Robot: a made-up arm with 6 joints.
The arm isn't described. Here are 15 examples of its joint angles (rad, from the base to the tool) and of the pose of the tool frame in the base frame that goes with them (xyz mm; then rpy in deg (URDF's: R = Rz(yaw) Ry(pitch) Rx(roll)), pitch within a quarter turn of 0, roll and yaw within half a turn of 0).
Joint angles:
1: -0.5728 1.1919 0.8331 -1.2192 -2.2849 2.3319
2: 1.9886 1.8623 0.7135 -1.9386 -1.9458 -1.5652
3: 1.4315 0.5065 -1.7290 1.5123 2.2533 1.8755
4: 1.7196 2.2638 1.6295 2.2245 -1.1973 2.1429
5: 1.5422 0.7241 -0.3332 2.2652 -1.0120 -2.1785
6: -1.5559 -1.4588 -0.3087 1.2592 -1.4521 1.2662
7: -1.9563 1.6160 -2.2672 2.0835 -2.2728 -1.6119
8: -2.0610 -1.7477 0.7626 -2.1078 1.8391 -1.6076
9: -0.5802 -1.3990 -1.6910 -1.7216 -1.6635 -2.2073
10: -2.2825 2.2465 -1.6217 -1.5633 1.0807 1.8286
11: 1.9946 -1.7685 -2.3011 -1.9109 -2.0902 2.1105
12: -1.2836 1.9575 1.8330 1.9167 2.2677 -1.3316
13: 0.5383 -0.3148 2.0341 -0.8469 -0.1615 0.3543
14: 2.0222 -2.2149 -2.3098 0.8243 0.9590 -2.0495
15: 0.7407 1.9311 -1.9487 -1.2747 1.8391 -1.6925
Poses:
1: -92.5 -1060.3 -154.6 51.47 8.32 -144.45
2: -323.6 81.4 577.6 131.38 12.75 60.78
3: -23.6 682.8 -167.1 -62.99 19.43 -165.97
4: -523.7 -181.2 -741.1 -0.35 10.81 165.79
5: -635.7 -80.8 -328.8 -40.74 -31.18 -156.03
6: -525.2 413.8 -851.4 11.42 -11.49 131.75
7: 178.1 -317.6 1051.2 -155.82 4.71 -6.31
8: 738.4 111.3 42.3 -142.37 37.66 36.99
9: -312.4 -625.4 394.3 -145.97 -49.98 -39.91
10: -508.0 47.1 -112.7 -12.88 52.94 -67.26
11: 430.7 -650.5 -286.3 35.13 30.24 -88.29
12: 344.5 -329.4 1248.8 -172.34 -20.36 -13.13
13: -481.2 -467.8 248.2 -70.30 62.89 -39.95
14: 107.9 -1517.7 554.3 -93.31 -5.23 -32.18
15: 701.8 462.3 -2.4 145.88 41.62 3.23
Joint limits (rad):
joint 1: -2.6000..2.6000
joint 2: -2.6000..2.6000
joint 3: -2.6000..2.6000
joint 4: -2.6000..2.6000
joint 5: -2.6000..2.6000
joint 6: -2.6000..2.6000
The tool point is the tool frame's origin. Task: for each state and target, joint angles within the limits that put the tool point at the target. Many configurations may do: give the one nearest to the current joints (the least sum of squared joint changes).
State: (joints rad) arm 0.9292 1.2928 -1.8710 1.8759 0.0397 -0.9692
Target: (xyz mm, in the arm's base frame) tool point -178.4 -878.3 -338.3
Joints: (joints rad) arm 0.8272 1.6250 -1.6095 2.1687 0.0080 -0.9606
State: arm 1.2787 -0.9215 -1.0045 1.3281 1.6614 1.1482
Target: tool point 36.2 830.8 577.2
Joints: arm 1.6045 -0.5014 -0.7449 1.4371 2.0506 0.7354
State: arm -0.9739 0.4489 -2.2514 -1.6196 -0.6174 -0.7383
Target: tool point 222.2 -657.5 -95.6
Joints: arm -0.6086 0.5702 -2.1510 -1.8873 -0.7998 -0.6086
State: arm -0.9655 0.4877 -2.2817 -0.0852 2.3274 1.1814
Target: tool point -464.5 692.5 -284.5
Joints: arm -1.4861 0.7841 -1.2739 -0.2629 2.3712 1.0897
